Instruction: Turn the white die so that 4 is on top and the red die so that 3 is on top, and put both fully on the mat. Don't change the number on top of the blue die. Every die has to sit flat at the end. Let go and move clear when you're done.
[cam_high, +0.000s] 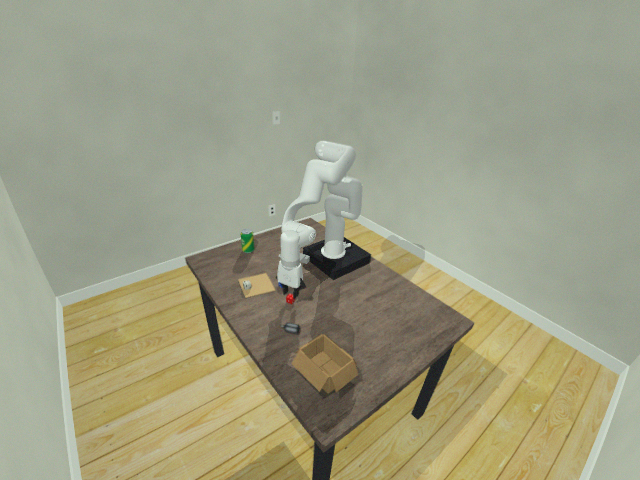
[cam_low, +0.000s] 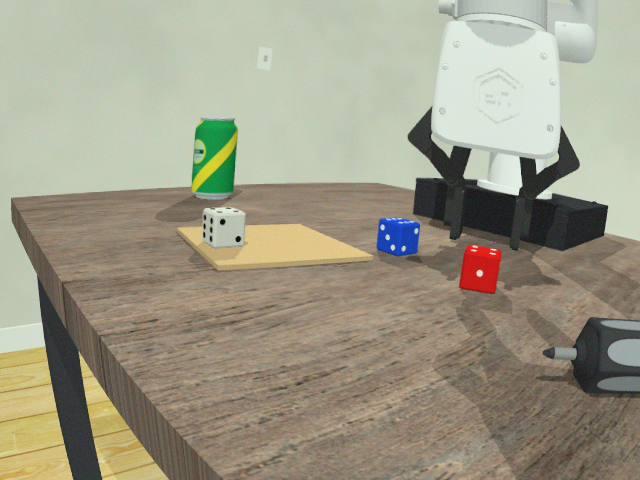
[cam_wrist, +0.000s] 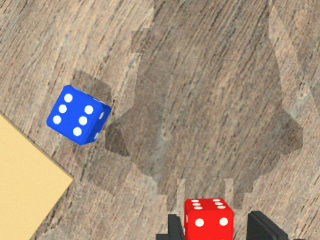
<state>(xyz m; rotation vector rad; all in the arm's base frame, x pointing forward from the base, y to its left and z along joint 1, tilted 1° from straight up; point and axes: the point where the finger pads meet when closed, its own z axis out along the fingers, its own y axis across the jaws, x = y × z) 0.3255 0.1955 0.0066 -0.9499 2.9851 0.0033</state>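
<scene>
The red die is 40 mm below my hand. From my hand the other things lie so: blue die: 10 mm behind, 110 mm to the right, 40 mm below; then tan mat: 100 mm ahead, 170 mm to the right, 50 mm below; then screwdriver: 80 mm ahead, 160 mm to the left, 40 mm below.
</scene>
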